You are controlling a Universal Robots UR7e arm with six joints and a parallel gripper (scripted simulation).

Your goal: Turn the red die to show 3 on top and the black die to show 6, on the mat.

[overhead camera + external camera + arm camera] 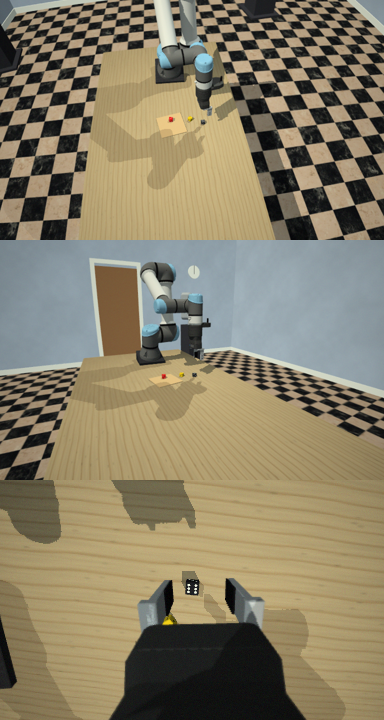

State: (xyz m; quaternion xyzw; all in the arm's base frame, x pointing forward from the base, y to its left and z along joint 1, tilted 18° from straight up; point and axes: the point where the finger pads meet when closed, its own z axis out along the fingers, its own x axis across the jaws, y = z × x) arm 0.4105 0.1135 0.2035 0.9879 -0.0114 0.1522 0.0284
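Now: the black die 11 cm below my hand, 2 cm to the right of it and 1 cm behind it. The rest, counted from my hand: red die (18 cm to the right, 11 cm below, 8 cm behind); yellow die (11 cm below, 8 cm to the right, 5 cm behind); tan mat (19 cm to the right, 12 cm below, 5 cm behind).
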